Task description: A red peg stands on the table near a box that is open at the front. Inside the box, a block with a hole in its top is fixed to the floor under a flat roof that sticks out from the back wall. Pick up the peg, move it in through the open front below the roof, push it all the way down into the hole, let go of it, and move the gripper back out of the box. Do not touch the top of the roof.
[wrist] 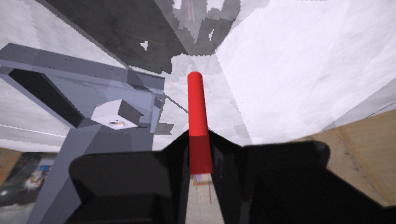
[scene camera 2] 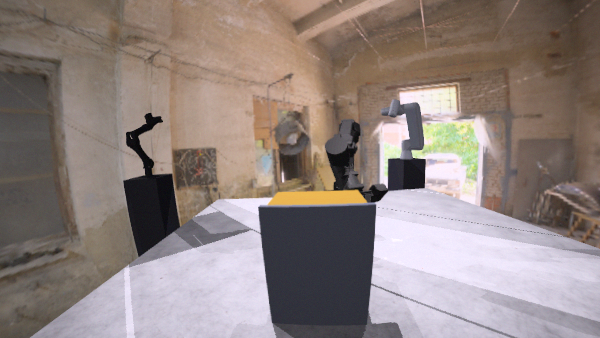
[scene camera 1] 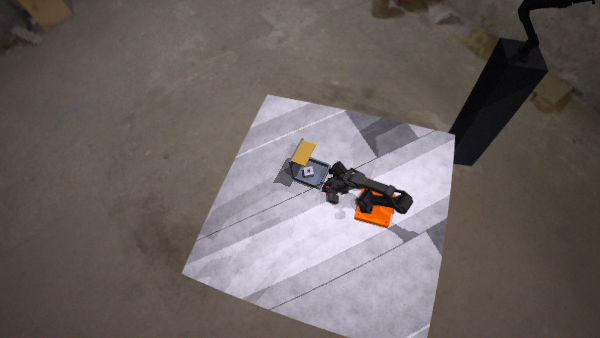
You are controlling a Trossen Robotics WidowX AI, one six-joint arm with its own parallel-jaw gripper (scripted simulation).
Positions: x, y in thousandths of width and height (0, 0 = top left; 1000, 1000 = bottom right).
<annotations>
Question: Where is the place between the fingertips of the gripper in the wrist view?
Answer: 499, 596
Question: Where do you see a red peg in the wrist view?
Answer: At 504, 654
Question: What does the gripper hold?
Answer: A red peg.
</annotations>
